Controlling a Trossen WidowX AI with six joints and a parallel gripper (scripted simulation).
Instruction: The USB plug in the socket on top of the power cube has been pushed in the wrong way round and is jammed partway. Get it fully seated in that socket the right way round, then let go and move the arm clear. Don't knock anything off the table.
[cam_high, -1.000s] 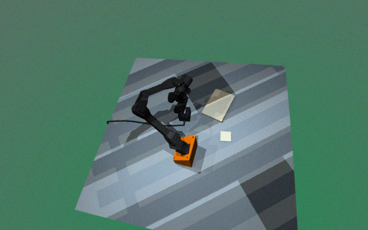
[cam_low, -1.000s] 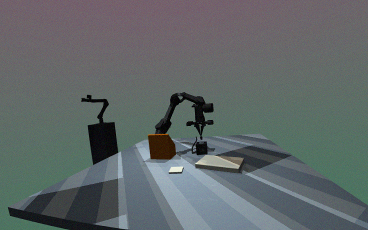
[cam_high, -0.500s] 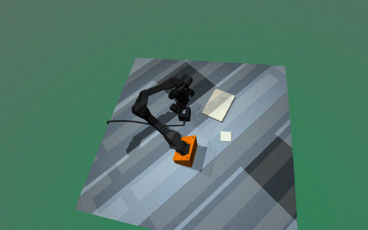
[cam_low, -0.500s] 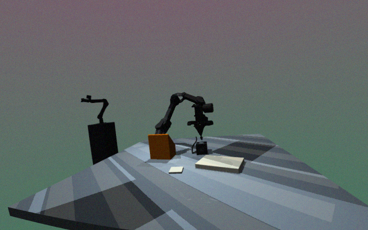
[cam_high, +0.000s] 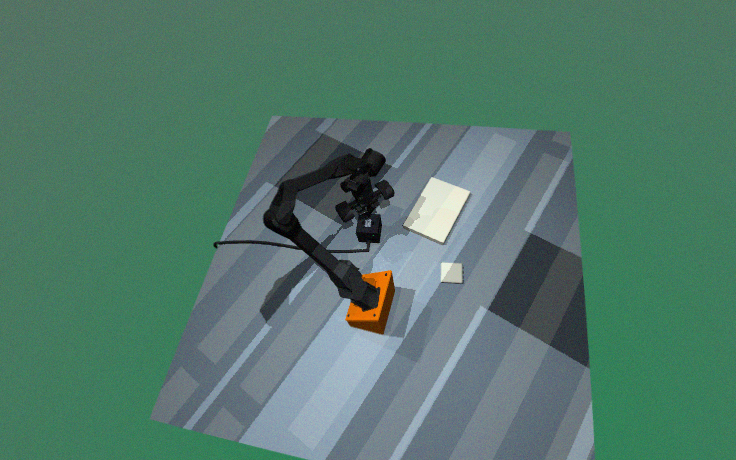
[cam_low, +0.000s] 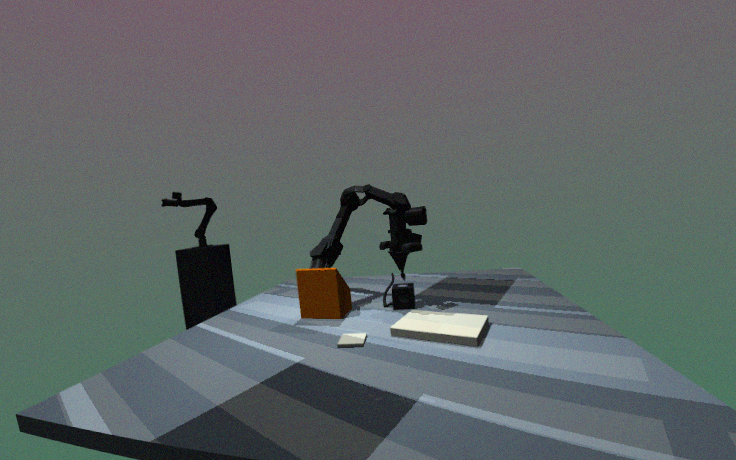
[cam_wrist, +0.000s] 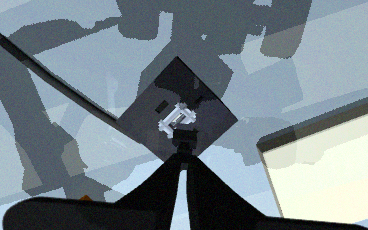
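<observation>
Now: the dark USB plug 20 mm below my gripper tip. Round my gripper tip: flat cream slab 230 mm to the right, 120 mm below, 110 mm ahead; then small cream tile 290 mm to the right, 130 mm below, 130 mm behind.
</observation>
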